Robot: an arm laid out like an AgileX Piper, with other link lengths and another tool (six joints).
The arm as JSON. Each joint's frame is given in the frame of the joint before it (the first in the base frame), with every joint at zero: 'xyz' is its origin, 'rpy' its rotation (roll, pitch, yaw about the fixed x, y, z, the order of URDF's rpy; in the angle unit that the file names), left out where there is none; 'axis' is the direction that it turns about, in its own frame. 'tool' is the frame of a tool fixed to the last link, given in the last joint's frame.
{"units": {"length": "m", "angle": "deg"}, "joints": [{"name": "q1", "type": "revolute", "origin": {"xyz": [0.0, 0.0, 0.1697]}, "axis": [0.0, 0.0, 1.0]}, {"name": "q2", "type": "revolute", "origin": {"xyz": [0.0, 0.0, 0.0]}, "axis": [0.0, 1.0, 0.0]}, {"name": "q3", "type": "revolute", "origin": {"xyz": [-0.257, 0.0, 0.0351]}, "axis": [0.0, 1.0, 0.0]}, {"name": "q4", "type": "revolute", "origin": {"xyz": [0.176, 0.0, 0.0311]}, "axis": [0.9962, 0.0, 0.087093]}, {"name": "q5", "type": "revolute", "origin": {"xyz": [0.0, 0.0, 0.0]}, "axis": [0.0, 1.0, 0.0]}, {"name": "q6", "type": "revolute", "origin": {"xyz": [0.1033, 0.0, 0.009]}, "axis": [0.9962, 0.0, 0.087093]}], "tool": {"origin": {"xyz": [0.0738, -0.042, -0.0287], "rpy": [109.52, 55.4, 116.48]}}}
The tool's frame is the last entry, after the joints.
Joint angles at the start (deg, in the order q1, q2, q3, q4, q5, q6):
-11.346, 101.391, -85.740, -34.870, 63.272, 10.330
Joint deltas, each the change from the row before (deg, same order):
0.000, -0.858, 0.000, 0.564, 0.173, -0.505
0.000, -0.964, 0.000, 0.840, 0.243, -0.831
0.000, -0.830, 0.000, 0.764, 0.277, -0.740
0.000, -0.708, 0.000, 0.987, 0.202, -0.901
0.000, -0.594, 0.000, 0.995, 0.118, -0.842
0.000, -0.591, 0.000, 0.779, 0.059, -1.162
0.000, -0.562, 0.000, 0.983, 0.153, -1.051
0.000, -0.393, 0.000, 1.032, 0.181, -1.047
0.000, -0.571, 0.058, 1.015, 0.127, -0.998
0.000, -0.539, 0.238, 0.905, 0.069, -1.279
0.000, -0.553, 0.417, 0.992, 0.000, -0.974
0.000, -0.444, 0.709, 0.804, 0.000, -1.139
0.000, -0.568, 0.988, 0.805, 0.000, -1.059
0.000, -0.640, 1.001, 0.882, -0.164, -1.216
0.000, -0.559, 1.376, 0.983, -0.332, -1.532
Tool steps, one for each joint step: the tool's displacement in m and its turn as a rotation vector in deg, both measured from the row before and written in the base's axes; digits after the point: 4 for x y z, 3 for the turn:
-0.0017, 0.0013, 0.0032, 0.283, -0.525, 0.209
-0.0019, 0.0018, 0.0033, 0.463, -0.447, 0.400
-0.0019, 0.0017, 0.0027, 0.436, -0.328, 0.337
-0.0013, 0.0020, 0.0017, 0.631, -0.234, 0.494
-0.0008, 0.0020, 0.0011, 0.662, -0.235, 0.506
-0.0005, 0.0014, 0.0018, 0.362, -0.084, 0.838
-0.0007, 0.0019, 0.0011, 0.598, -0.082, 0.693
-0.0004, 0.0020, 0.0002, 0.680, 0.085, 0.688
-0.0008, 0.0021, 0.0009, 0.641, -0.113, 0.690
-0.0008, 0.0018, 0.0005, 0.485, 0.185, 0.974
-0.0012, 0.0023, -0.0004, 0.672, 0.114, 0.751
-0.0016, 0.0018, -0.0016, 0.519, 0.604, 0.911
-0.0026, 0.0021, -0.0021, 0.576, 0.707, 0.845
-0.0021, 0.0022, -0.0018, 0.575, 0.537, 1.041
-0.0022, 0.0024, -0.0035, 0.655, 0.917, 1.368

